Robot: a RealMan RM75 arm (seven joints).
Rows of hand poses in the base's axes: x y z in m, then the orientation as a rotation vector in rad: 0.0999 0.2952 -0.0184 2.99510 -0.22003 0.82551; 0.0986 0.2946 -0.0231 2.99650 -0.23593 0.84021; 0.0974 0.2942 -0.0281 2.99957 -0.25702 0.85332; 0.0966 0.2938 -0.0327 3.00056 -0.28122 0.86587; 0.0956 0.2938 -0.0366 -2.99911 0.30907 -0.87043; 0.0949 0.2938 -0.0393 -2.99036 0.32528 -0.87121; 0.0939 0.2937 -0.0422 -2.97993 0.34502 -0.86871; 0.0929 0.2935 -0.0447 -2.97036 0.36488 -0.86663; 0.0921 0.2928 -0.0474 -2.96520 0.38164 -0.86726; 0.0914 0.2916 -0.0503 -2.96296 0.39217 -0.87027; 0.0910 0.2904 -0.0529 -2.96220 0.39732 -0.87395; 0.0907 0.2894 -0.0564 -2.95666 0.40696 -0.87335; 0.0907 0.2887 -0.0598 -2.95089 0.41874 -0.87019; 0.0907 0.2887 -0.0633 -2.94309 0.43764 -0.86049; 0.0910 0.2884 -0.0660 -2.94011 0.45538 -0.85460; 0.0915 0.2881 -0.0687 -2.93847 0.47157 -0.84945; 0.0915 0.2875 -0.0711 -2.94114 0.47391 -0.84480
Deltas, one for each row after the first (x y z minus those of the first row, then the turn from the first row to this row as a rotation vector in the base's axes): -0.0013 -0.0006 -0.0047 0.00818 -0.00941 -0.00792; -0.0025 -0.0010 -0.0097 0.01896 -0.01768 -0.01846; -0.0033 -0.0014 -0.0143 0.02866 -0.02584 -0.03140; -0.0043 -0.0014 -0.0182 0.04219 -0.02976 -0.04598; -0.0050 -0.0014 -0.0209 0.05116 -0.03239 -0.05470; -0.0060 -0.0015 -0.0238 0.06286 -0.03348 -0.06525; -0.0070 -0.0017 -0.0263 0.07353 -0.03460 -0.07617; -0.0078 -0.0024 -0.0290 0.07899 -0.03624 -0.08611; -0.0085 -0.0036 -0.0319 0.08062 -0.03858 -0.09270; -0.0089 -0.0048 -0.0345 0.08039 -0.04095 -0.09612; -0.0092 -0.0058 -0.0380 0.08612 -0.04196 -0.10137; -0.0092 -0.0065 -0.0414 0.09295 -0.04149 -0.10787; -0.0092 -0.0065 -0.0449 0.10394 -0.03759 -0.11835; -0.0089 -0.0068 -0.0476 0.10910 -0.03476 -0.12916; -0.0084 -0.0071 -0.0503 0.11266 -0.03203 -0.13925; -0.0084 -0.0077 -0.0527 0.11170 -0.02857 -0.14098
